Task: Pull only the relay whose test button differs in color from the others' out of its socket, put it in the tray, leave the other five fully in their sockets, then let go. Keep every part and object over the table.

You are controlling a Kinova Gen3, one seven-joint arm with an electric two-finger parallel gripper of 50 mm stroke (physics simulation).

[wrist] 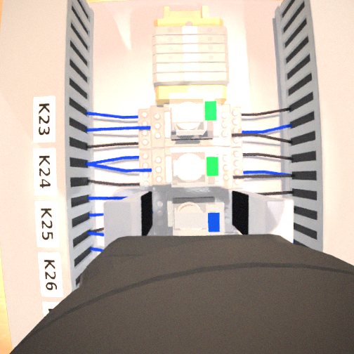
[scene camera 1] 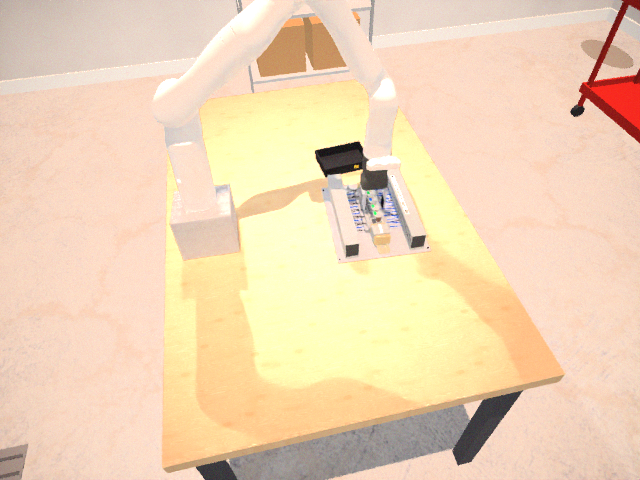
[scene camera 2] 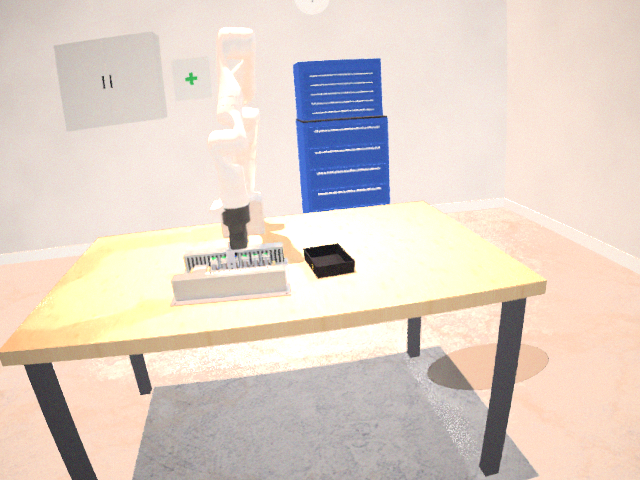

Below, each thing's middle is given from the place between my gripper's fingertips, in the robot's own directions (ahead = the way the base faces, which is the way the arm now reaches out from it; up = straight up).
The relay panel (scene camera 1: 398,245) lies 40 mm below my hand and 10 mm to the right of it.
